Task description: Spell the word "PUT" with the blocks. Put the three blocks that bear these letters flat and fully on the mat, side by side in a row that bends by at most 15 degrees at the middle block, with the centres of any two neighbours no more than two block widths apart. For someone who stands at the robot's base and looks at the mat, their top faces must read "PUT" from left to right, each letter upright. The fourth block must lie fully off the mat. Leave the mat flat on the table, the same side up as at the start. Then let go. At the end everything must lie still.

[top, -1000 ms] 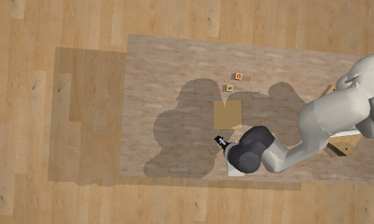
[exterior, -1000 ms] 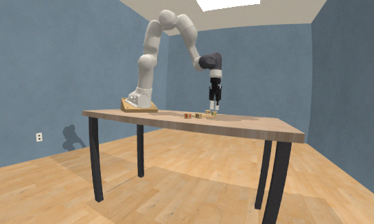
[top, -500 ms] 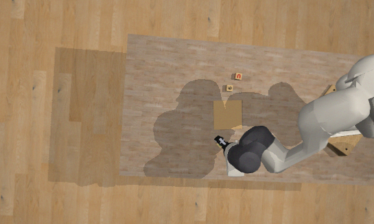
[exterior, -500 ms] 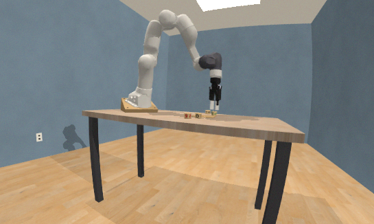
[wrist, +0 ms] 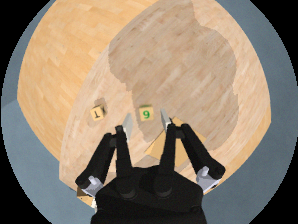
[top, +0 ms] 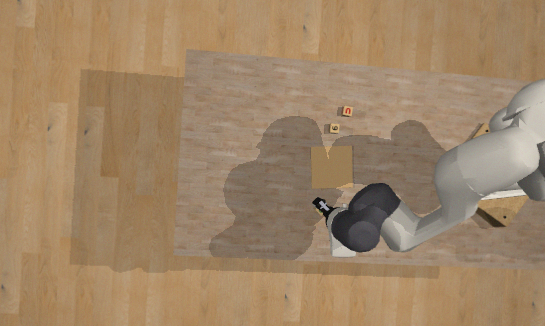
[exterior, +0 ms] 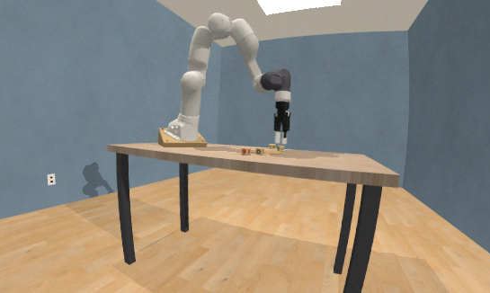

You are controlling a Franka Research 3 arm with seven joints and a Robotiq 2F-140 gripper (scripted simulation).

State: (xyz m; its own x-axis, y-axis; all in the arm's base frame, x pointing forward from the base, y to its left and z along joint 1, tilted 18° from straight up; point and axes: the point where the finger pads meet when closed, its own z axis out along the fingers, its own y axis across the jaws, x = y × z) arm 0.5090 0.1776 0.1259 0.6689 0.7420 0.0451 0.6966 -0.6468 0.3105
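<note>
Right now my hand is 60 mm above the green P block. The rest, counted from my hand: T block: 70 mm behind, 90 mm to the left, 60 mm below; block marked 6: 30 mm behind, 270 mm to the right, 60 mm below; tan mat: 30 mm behind, 140 mm to the right, 70 mm below.
</note>
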